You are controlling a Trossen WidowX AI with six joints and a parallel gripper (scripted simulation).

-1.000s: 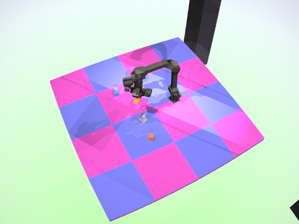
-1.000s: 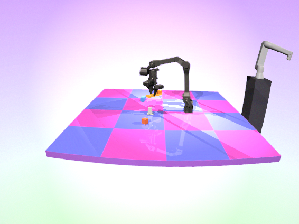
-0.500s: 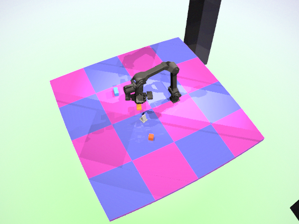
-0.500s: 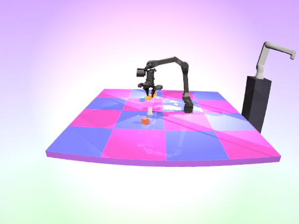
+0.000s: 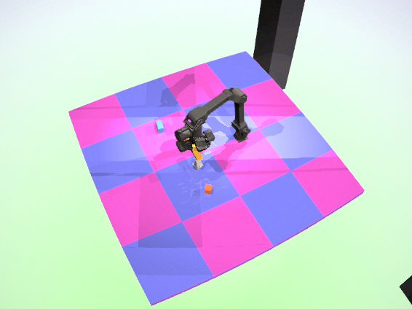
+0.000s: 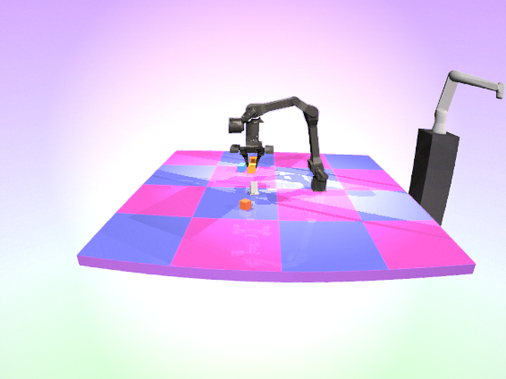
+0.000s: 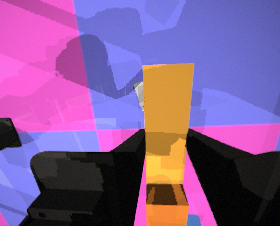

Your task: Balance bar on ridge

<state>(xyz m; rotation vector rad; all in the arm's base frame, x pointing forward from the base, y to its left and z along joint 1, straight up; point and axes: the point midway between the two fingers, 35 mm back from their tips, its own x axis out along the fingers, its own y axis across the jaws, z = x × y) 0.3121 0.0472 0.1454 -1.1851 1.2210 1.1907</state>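
Now: gripper tip 4 cm to the left of the orange bar and 1 cm below it. Also, from my gripper tip: blue block (30 cm to the right, 9 cm below, 7 cm ahead); then orange cube (18 cm to the left, 9 cm below, 2 cm ahead).
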